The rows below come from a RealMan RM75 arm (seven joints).
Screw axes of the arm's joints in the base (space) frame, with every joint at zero. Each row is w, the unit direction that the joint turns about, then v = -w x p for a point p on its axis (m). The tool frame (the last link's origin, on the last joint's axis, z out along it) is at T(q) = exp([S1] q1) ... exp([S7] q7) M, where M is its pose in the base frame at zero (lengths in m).
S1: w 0 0 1 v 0 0 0
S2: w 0 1 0 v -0.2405 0 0
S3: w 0 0 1 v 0 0 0
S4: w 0 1 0 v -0.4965 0 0
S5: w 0 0 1 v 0 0 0
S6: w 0 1 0 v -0.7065 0 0
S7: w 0 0 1 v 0 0 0
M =
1 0 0 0
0 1 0 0
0 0 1 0.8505
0 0 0 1
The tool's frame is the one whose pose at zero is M.
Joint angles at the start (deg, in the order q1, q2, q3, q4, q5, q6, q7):
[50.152, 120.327, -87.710, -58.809, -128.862, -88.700, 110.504]
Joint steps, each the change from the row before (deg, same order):
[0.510, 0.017, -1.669, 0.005, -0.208, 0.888, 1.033]
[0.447, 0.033, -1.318, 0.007, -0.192, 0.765, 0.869]
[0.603, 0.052, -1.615, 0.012, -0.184, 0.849, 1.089]
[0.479, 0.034, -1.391, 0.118, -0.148, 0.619, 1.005]
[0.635, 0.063, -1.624, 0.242, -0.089, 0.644, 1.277]
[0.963, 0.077, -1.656, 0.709, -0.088, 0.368, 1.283]
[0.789, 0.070, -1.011, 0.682, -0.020, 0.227, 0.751]
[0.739, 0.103, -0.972, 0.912, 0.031, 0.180, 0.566]
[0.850, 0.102, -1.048, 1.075, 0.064, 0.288, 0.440]
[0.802, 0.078, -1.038, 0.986, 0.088, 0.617, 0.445]
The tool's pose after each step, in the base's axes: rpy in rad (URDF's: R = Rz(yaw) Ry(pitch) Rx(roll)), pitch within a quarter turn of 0, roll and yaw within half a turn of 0; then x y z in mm. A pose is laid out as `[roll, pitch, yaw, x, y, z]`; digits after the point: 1 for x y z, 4 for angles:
[3.0092, -0.2735, 0.0723, 101.1, 341.9, -79.5]
[3.0125, -0.2877, 0.0800, 99.0, 341.6, -82.8]
[3.0150, -0.3044, 0.0900, 96.1, 341.0, -86.8]
[3.0153, -0.3202, 0.0955, 94.4, 340.0, -90.2]
[3.0140, -0.3385, 0.1001, 92.5, 338.6, -94.4]
[3.0062, -0.3629, 0.1050, 90.9, 336.9, -98.9]
[3.0000, -0.3792, 0.1089, 89.8, 336.0, -101.9]
[2.9909, -0.3960, 0.1119, 89.9, 334.8, -105.1]
[2.9815, -0.4138, 0.1179, 89.9, 333.8, -108.5]
[2.9785, -0.4282, 0.1234, 89.7, 333.6, -111.8]

